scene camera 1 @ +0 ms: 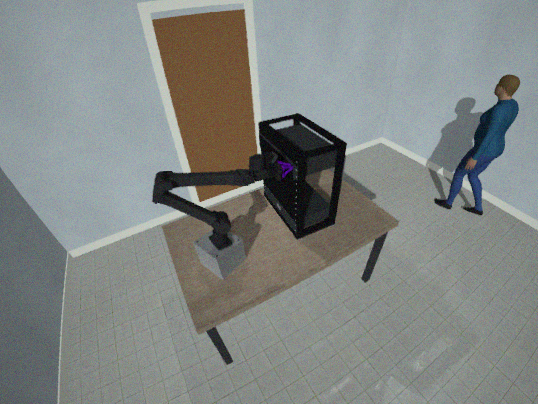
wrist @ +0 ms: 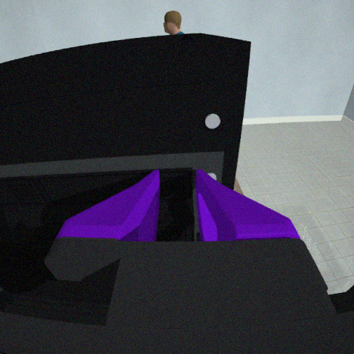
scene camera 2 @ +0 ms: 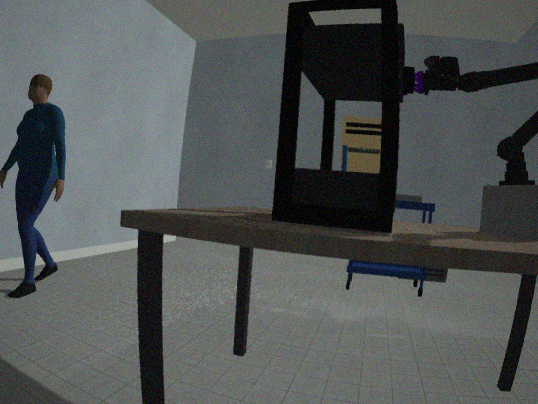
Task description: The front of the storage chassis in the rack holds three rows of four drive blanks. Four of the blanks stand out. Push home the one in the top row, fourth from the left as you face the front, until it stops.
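Where they show: gripper, fingertip midpoint: point(scene camera 1: 291, 166); arm's base, origin of the base link: point(scene camera 1: 220, 241) point(scene camera 2: 516, 185).
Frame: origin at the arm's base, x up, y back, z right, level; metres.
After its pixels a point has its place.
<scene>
The black storage chassis point(scene camera 1: 320, 162) @(x 0.332, y -0.588, z 0.172 m) point(scene camera 2: 345, 60) @(x 0.274, y -0.676, z -0.208 m) point(wrist: 115, 125) is mounted high in the black rack point(scene camera 1: 340, 185) @(x 0.152, y -0.712, z 0.237 m) point(scene camera 2: 286, 130) @(x 0.051, y -0.820, z -0.258 m). A dark block point(scene camera 2: 409, 80) @(x 0.283, y -0.460, z -0.088 m), apparently a blank standing out, projects from the chassis front in scene camera 2. My gripper point(scene camera 1: 291, 168) @(x 0.353, y -0.427, z 0.119 m) point(scene camera 2: 416, 82) point(wrist: 177, 177) has purple fingers drawn nearly together, with a narrow gap and nothing held. Its tips are at the right end of the top row, just below the grey frame strip point(wrist: 110, 162). A dark surface shows between the fingers. The blanks' outlines, their depth and any contact are too dark to tell.
The rack stands on the wooden table point(scene camera 1: 280, 270) @(x -0.180, y -0.204, z 0.267 m) point(scene camera 2: 200, 230) @(x -0.201, y -0.983, z -0.363 m). The arm's grey base block point(scene camera 1: 222, 257) @(x -0.006, y 0.048, z 0.099 m) point(scene camera 2: 507, 207) @(x -0.084, y -0.079, z -0.068 m) stands in front of it. Two pale round discs, the upper one point(wrist: 212, 121) larger, mark the chassis's right edge. A person point(scene camera 1: 492, 132) point(scene camera 2: 41, 145) point(wrist: 173, 22) is beyond the table.
</scene>
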